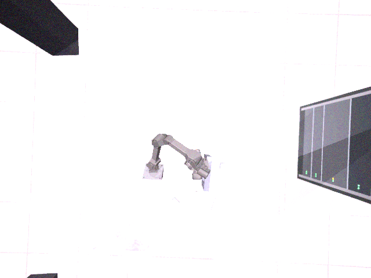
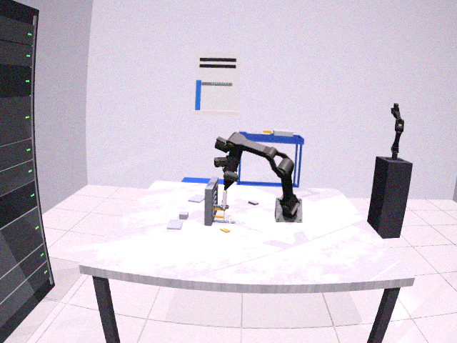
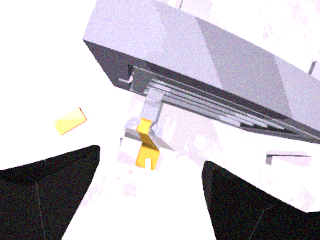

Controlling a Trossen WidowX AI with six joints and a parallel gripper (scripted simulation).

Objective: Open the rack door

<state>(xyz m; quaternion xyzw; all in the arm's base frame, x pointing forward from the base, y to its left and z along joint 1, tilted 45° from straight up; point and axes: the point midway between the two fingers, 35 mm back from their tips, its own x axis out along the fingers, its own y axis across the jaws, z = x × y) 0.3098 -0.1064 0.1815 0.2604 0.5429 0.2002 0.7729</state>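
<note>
Now: gripper tip 8 cm above the orange handle and 1 cm past it. Round my gripper tip: orange piece: 18 cm below, 10 cm to the left, 1 cm behind.
</note>
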